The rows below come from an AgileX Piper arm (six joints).
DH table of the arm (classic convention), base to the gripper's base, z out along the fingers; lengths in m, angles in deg. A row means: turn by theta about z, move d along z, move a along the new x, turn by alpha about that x. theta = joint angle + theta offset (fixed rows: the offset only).
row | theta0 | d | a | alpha
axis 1 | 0 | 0.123 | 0 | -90
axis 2 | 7.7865 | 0 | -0.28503 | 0
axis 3 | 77.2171 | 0 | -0.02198 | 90
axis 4 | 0 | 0.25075 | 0 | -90
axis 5 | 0 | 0 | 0 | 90
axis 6 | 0 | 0.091 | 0 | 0
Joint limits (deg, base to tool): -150..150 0..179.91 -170..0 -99.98..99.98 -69.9..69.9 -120..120
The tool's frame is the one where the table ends.
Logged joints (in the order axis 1, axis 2, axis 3, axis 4, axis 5, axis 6), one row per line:
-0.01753 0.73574 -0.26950 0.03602 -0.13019 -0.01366
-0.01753 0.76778 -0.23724 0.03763 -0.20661 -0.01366
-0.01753 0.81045 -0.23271 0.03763 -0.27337 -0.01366
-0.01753 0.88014 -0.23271 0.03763 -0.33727 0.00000
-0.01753 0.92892 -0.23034 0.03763 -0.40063 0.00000
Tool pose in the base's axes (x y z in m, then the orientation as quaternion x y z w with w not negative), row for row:
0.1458 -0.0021 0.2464 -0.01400 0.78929 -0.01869 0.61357
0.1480 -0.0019 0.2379 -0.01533 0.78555 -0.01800 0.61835
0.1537 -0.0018 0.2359 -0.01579 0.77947 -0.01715 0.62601
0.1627 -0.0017 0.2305 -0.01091 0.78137 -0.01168 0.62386
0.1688 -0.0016 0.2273 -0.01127 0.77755 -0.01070 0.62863
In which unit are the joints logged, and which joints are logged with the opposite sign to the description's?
The joints are logged in radians. Opposite sign: axis 4.
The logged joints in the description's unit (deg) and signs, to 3 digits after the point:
-1.004 42.155 -15.441 -2.064 -7.459 -0.783
-1.004 43.991 -13.593 -2.156 -11.838 -0.783
-1.004 46.435 -13.333 -2.156 -15.663 -0.783
-1.004 50.428 -13.333 -2.156 -19.324 0.000
-1.004 53.223 -13.198 -2.156 -22.954 0.000

